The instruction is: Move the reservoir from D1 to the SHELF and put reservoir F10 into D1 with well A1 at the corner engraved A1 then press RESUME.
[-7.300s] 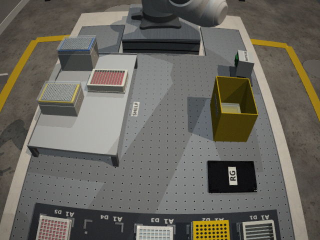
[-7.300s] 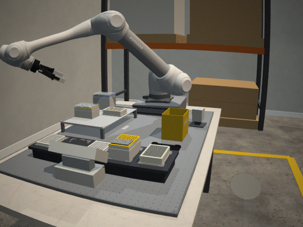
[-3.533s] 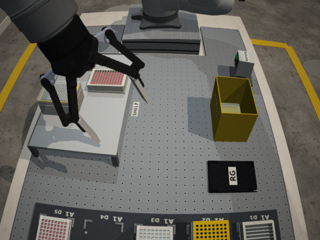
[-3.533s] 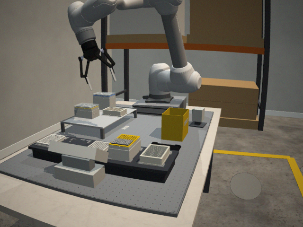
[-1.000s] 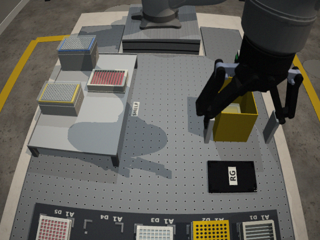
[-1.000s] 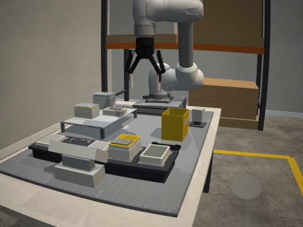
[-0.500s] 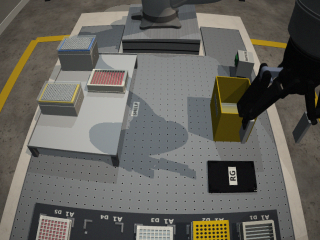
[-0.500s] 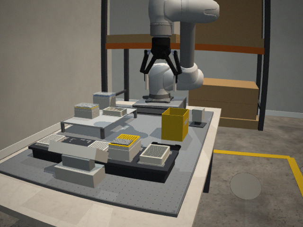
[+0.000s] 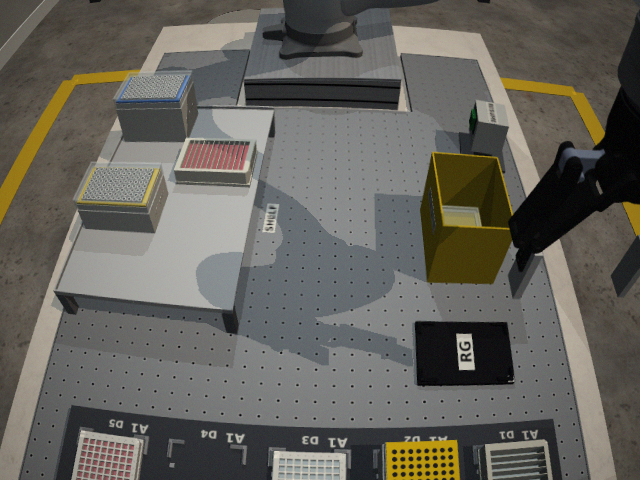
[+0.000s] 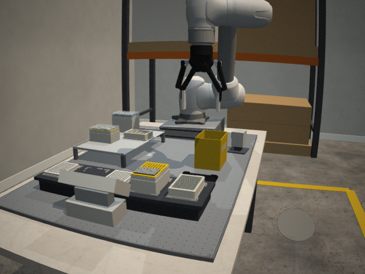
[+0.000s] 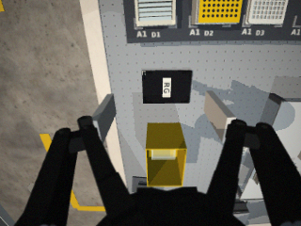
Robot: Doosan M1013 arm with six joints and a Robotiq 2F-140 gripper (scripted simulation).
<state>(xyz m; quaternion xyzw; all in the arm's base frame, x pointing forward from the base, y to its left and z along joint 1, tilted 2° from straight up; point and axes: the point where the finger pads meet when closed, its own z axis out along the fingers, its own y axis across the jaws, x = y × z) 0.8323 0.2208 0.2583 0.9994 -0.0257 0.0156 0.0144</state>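
Right now the pale 12-trough reservoir is 15 cm ahead of my hand, 1 cm to the right of it and 24 cm below it. Round my hand: yellow bin (28 cm behind, 27 cm below); then black RG nest (8 cm behind, 2 cm to the right, 31 cm below); then yellow tip rack (14 cm ahead, 14 cm to the right, 21 cm below).
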